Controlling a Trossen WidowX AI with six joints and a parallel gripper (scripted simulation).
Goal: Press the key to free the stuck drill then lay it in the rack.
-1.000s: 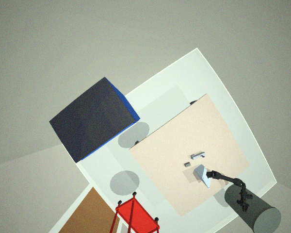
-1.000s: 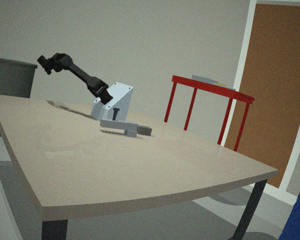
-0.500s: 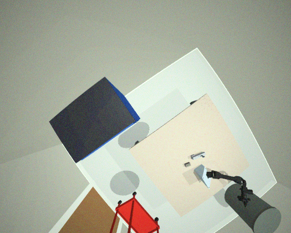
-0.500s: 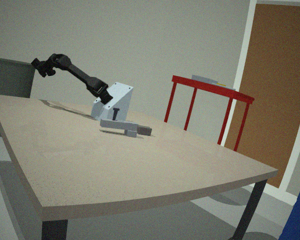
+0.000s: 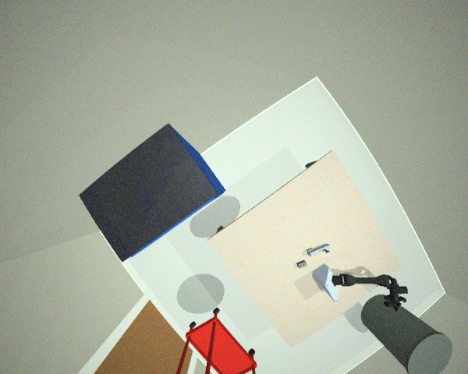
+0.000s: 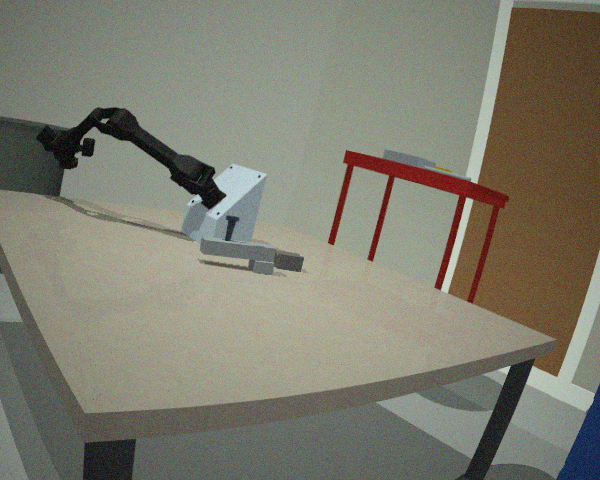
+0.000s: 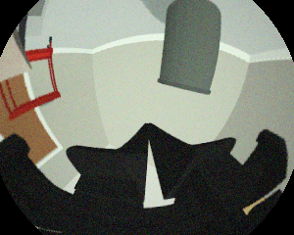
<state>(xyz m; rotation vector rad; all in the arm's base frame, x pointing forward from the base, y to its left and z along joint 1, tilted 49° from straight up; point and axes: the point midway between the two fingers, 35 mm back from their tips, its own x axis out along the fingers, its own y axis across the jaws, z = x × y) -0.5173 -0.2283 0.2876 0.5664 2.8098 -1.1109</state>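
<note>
Now: the dark key 79 cm ahead of my gripper tip, 29 cm to the left of it and 10 cm below it. Round my gripper tip: light grey block: 80 cm ahead, 33 cm to the left, 15 cm below; grey slotted rack: 76 cm ahead, 51 cm to the left, 17 cm below; drill: 81 cm ahead, 35 cm to the left, 14 cm below.
</note>
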